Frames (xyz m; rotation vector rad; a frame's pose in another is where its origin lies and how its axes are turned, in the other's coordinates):
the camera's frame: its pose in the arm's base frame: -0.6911 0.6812 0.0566 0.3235 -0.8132 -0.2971
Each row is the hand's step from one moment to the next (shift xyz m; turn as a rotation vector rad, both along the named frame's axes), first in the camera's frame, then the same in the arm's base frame.
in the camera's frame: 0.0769 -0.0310 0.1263 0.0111 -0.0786 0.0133
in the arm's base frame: -0.0484 -0.0784 0.1197 -0.0133 -0.0780 -0.0149
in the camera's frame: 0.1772 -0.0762 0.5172 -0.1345 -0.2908 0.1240
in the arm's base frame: -0.2812 -0.2229 0.4195 -0.2192 -0.2344 -0.1226
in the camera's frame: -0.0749 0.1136 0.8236 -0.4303 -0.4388 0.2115
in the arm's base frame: -0.6488 -0.0057 0.5253 -0.4970 -0.2716 -0.3188
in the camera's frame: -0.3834 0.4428 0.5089 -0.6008 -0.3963 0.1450
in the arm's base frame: -0.5704 0.4634 0.2489 -0.5527 -0.1572 -0.4570
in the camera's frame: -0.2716 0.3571 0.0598 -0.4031 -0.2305 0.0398
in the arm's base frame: -0.1736 0.4180 -0.0002 -0.3231 -0.0637 -0.3298
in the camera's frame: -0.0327 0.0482 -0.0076 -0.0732 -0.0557 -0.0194
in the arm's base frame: -0.0091 0.0575 -0.0075 -0.0406 -0.0197 -0.0824
